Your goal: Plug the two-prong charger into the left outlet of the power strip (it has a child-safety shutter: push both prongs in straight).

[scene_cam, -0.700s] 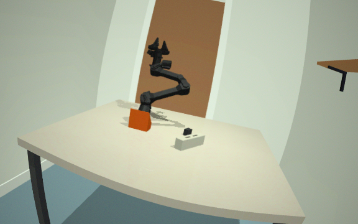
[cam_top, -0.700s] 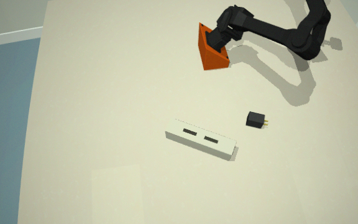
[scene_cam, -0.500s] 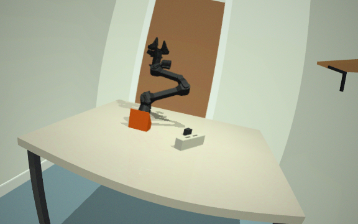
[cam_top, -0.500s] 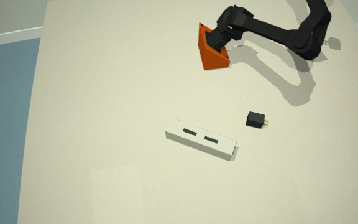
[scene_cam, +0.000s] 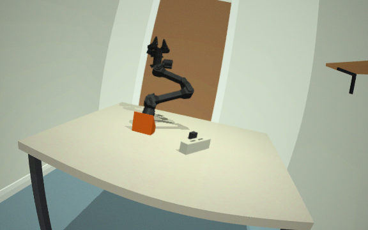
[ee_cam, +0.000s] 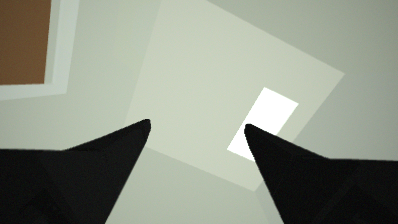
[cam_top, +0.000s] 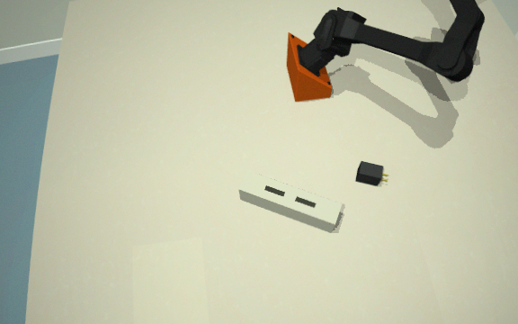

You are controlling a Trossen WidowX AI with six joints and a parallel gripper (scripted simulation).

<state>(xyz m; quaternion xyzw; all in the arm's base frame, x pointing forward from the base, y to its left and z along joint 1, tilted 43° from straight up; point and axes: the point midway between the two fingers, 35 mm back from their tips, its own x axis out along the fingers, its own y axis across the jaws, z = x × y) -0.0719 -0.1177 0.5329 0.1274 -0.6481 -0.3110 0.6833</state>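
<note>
Now: the dark two-prong charger 39 cm ahead of my gripper tip, 15 cm to the right of it and 56 cm below it.
</note>
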